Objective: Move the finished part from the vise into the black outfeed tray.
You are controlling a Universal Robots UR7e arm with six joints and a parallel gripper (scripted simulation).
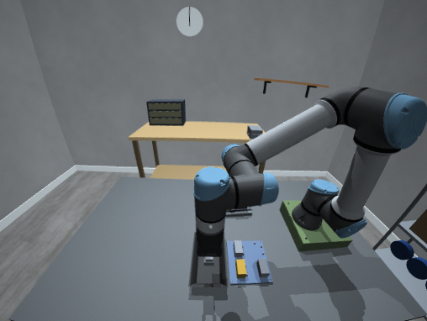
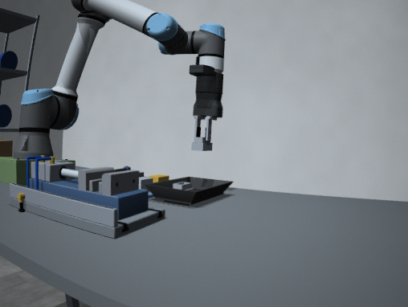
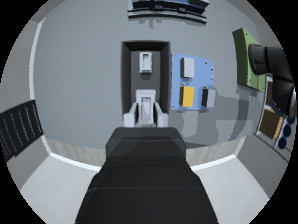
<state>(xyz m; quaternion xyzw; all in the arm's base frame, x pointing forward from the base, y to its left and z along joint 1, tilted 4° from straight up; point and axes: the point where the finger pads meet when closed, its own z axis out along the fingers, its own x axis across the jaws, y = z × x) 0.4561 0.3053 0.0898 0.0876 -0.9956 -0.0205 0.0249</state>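
Right now the yellow block is 140 mm below my hand, 120 mm behind it and 30 mm to the right of it. The rest, counted from my hand: blue plate: 170 mm below, 160 mm behind, 80 mm to the right; then blue vise: 400 mm to the right, 130 mm below, 10 mm behind.
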